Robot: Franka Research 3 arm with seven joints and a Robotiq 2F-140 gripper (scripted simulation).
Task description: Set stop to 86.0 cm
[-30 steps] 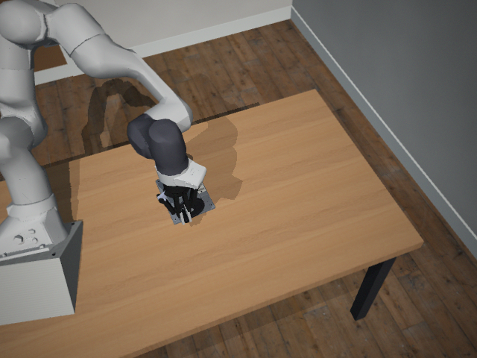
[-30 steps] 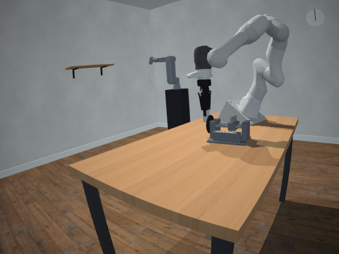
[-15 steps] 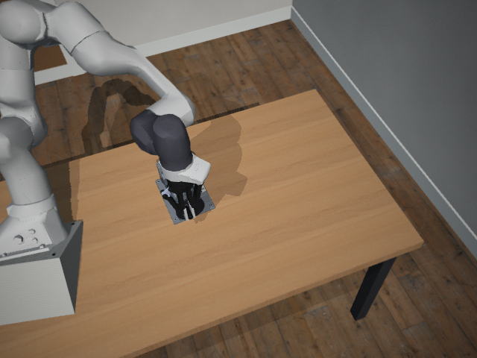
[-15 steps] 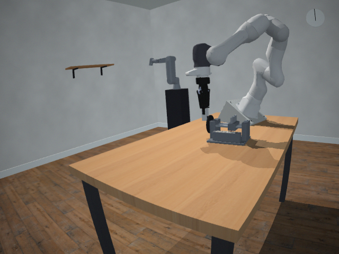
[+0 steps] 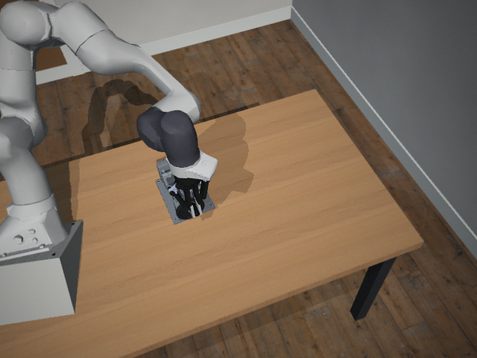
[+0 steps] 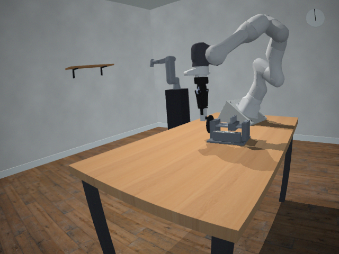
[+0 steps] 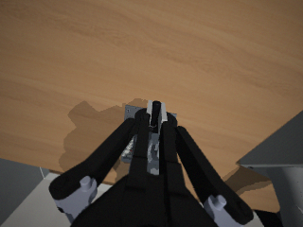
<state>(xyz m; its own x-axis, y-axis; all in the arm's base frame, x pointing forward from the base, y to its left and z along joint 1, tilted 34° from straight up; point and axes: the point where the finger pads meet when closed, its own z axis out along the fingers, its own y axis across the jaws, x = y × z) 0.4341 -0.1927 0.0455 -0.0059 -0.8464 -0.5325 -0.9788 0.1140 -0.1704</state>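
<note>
Right now the black handwheel is 2 cm to the left of my hand and 3 cm below it. Round my hand: sliding stop block 1 cm ahead, 17 cm to the left, 4 cm below.
</note>
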